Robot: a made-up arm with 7 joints.
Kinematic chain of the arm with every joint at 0, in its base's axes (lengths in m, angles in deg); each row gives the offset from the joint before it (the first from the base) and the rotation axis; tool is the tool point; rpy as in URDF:
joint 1: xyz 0 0 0.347 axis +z
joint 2: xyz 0 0 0 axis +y
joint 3: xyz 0 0 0.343 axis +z
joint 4: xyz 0.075 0 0 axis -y
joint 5: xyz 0.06 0 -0.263 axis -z
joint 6: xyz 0 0 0 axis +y
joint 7: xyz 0.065 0 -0.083 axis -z
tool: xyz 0 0 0 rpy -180 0 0
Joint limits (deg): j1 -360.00..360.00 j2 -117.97..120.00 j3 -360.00..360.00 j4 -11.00..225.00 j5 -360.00..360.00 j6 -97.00..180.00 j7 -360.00..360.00
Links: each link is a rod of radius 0.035 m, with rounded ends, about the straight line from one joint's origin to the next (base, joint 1, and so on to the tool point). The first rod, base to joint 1, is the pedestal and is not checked.
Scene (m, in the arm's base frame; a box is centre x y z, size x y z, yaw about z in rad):
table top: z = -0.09
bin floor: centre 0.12 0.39 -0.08 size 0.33 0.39 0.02 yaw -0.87
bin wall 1: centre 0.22 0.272 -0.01 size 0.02 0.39 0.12 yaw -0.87
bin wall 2: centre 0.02 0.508 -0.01 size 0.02 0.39 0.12 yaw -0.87
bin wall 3: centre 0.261 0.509 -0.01 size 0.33 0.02 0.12 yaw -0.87
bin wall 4: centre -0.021 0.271 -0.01 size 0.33 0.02 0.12 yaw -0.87
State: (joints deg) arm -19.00 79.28 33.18 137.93 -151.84 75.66 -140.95
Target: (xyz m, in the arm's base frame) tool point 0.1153 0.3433 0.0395
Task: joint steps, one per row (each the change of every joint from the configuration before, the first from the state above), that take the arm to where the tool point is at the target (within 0.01 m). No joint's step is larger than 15 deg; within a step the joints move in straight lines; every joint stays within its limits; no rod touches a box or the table.
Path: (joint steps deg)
1: 14.34 -5.49 12.70 -9.79 -4.45 1.60 -3.33
2: 14.35 -5.49 12.70 -9.79 -4.44 1.59 -3.33
3: 14.34 -5.49 12.70 -9.79 -4.45 1.60 -3.34
4: 14.34 -5.49 12.70 -9.79 -4.44 1.59 -3.33
5: -9.24 13.13 -11.33 -14.18 6.71 -9.29 4.44
6: -9.25 13.13 -11.33 -14.18 6.71 -9.28 4.45
7: -9.24 13.12 -11.33 -14.17 6.71 -9.29 4.44

